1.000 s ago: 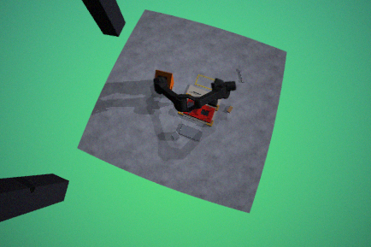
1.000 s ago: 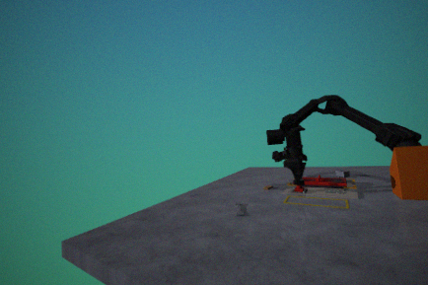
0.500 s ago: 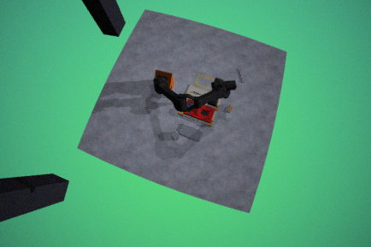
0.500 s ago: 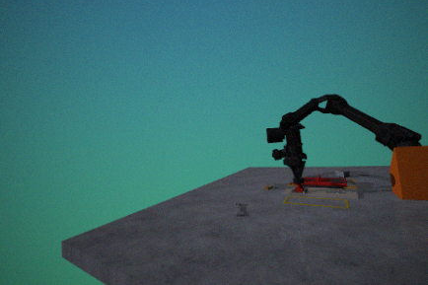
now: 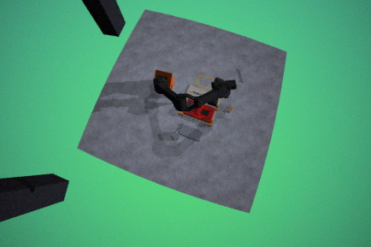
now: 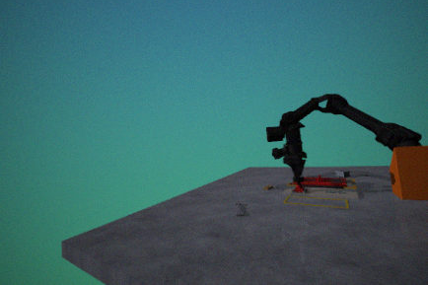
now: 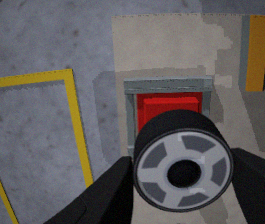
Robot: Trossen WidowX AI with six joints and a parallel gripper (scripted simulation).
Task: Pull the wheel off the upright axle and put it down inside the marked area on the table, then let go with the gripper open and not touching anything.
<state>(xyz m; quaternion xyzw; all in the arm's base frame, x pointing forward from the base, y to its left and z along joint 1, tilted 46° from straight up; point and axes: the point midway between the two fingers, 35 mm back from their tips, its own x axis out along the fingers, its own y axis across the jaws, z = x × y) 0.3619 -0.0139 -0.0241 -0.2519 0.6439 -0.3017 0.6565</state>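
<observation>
Right now my gripper tip is right at the wheel.
</observation>
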